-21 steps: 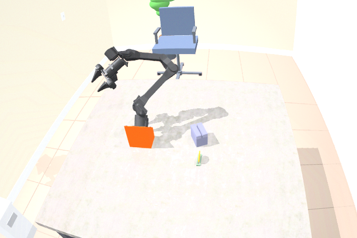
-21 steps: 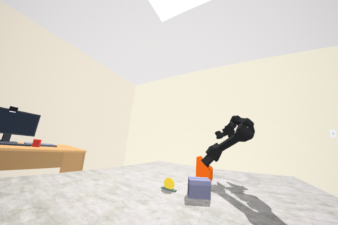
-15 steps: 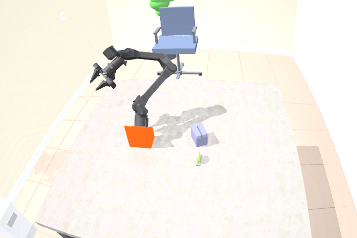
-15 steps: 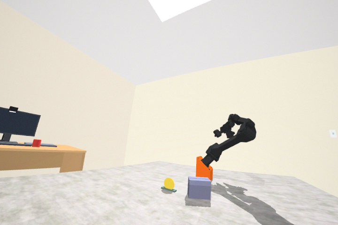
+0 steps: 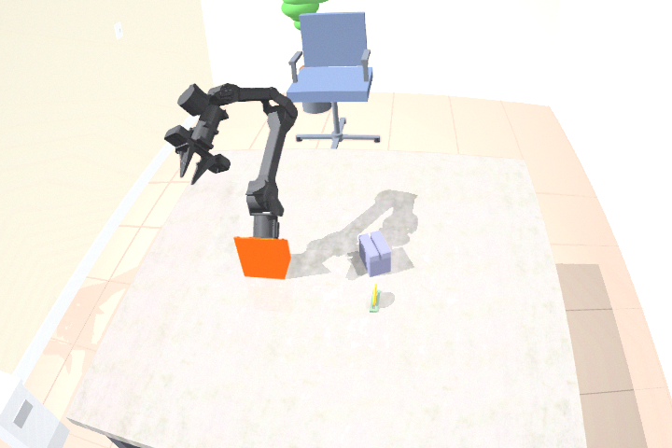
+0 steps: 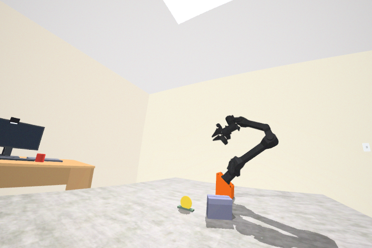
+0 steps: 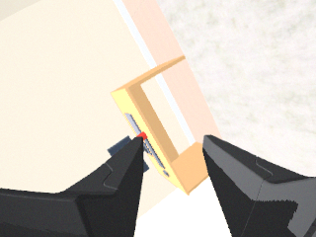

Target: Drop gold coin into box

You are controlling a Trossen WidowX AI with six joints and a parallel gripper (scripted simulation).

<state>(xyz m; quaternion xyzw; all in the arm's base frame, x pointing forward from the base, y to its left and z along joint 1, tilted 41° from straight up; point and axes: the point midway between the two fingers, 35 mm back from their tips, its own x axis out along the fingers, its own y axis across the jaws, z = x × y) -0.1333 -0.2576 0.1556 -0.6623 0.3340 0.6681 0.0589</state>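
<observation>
My gripper tip is 420 mm short of the gold coin and 360 mm above it.
</observation>
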